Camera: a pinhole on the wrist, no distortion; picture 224 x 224 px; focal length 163.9 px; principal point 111.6 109.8 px. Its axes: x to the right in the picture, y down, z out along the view. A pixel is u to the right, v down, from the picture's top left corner.
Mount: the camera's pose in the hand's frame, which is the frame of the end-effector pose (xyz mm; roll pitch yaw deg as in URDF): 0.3 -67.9 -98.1 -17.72 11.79 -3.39
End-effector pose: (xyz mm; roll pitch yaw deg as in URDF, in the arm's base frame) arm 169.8 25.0 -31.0 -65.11 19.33 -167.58
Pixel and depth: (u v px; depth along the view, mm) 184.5 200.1 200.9
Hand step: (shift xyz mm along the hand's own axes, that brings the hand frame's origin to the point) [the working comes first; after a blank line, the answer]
In the camera's frame: 89.4 110.7 200.9

129.6 91.3 38.0
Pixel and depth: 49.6 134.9 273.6
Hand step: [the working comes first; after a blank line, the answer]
In the camera's frame: -103.5 41.9 273.6

-43.0 58.1 165.7
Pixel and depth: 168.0 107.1 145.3
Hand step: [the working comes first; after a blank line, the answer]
In the camera's frame: 50.0 -2.4 145.3

80.0 -30.6 27.9
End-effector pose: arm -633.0 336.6 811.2 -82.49 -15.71 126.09
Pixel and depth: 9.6 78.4 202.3
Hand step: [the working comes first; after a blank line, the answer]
In the camera's frame: -125.9 -38.8 202.3

-79.6 -38.5 127.8
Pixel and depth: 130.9 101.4 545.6
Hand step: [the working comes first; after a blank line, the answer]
In the camera's frame: 64.2 -28.0 545.6

179.1 61.2 405.9
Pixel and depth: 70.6 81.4 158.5
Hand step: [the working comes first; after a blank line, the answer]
In the camera's frame: -39.6 -27.5 158.5

-4.6 -45.5 66.0
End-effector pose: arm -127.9 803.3 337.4 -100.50 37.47 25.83
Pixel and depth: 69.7 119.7 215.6
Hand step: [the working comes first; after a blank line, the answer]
In the camera's frame: -55.1 13.0 215.6

-7.9 10.7 110.3
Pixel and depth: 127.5 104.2 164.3
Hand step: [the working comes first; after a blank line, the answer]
In the camera's frame: 15.9 -5.6 164.3

50.8 -26.2 53.5
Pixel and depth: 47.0 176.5 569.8
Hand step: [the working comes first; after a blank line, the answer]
In the camera's frame: -224.6 231.9 569.8

-99.5 333.0 410.0
